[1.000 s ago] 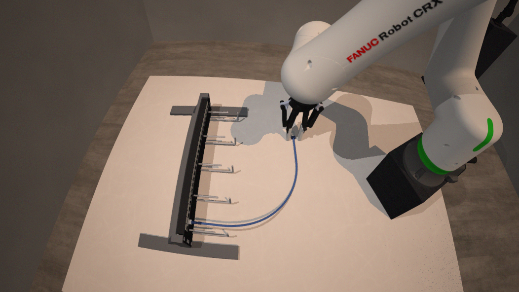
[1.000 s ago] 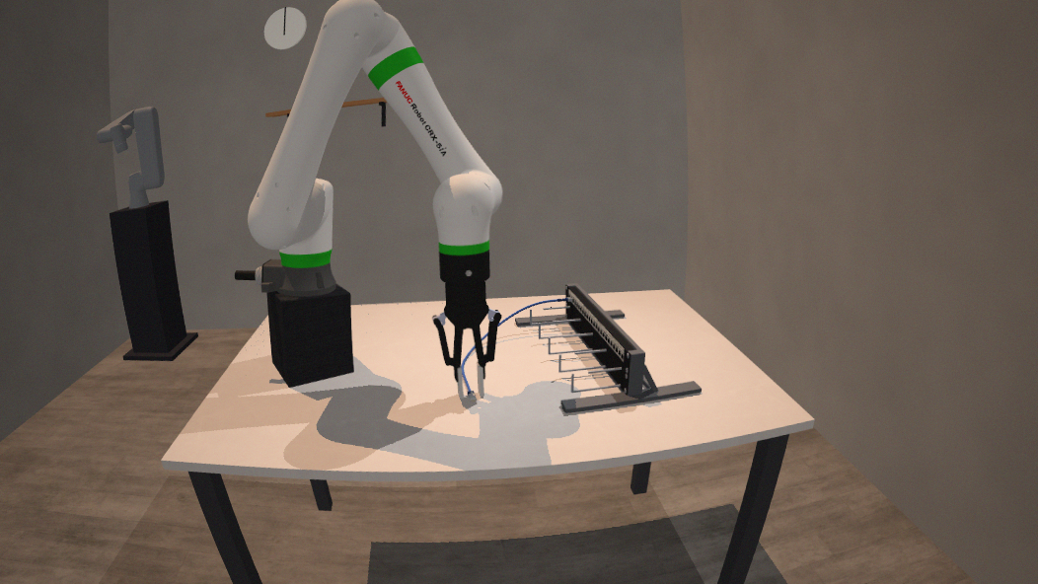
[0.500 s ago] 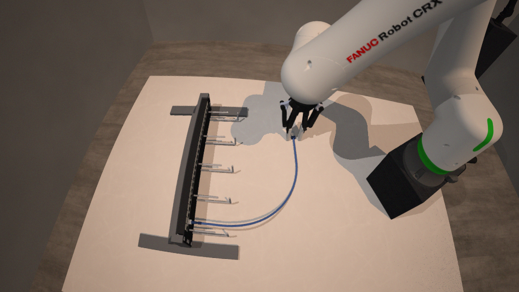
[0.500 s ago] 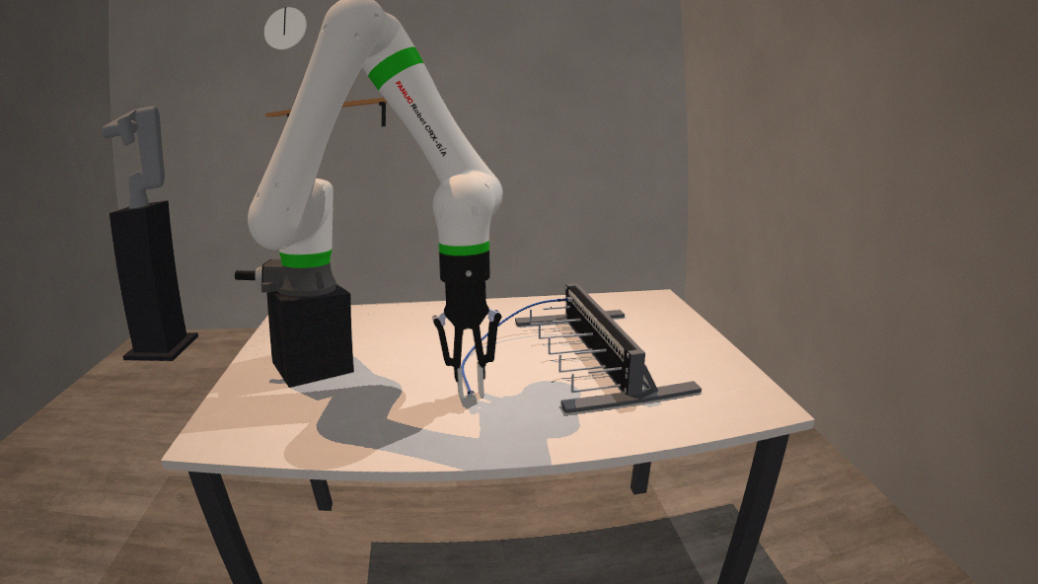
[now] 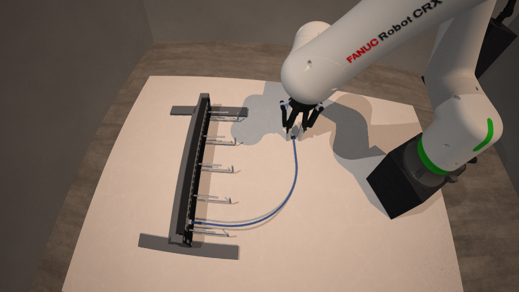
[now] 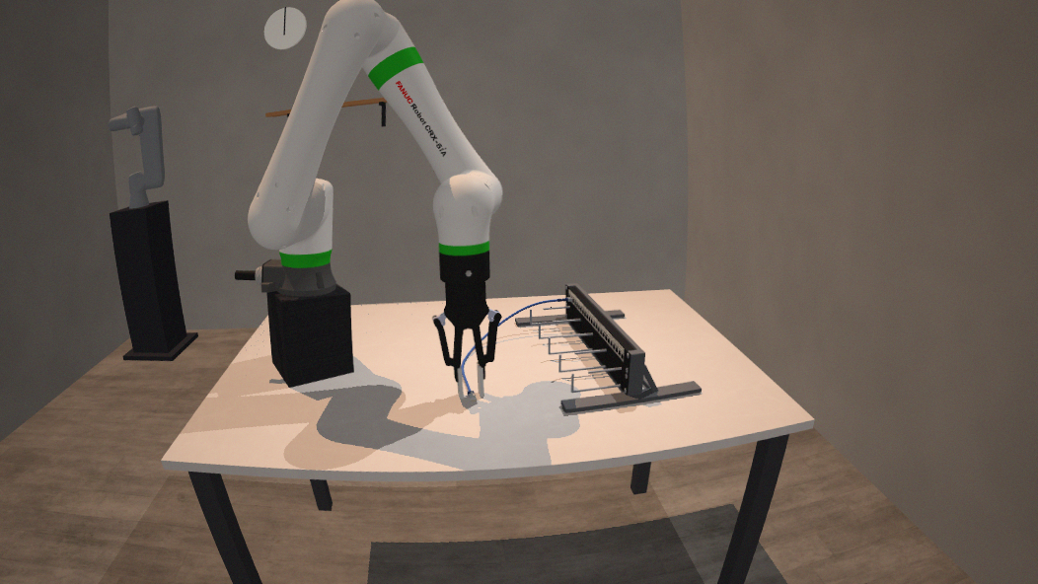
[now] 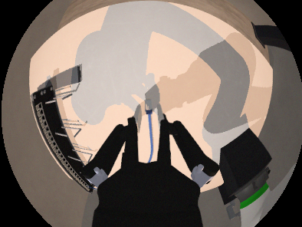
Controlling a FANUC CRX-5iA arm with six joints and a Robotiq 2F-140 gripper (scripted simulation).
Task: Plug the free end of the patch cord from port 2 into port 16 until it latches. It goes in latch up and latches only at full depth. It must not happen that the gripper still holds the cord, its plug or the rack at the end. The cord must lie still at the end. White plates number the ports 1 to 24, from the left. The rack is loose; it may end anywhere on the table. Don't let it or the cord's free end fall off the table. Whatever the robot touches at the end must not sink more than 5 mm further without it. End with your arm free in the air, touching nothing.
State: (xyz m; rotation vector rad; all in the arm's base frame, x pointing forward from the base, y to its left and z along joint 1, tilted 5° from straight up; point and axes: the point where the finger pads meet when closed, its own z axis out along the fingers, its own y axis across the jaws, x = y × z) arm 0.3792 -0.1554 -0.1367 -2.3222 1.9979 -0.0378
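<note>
My gripper is now 30 mm above the plug and 10 mm to the left of it.
</note>
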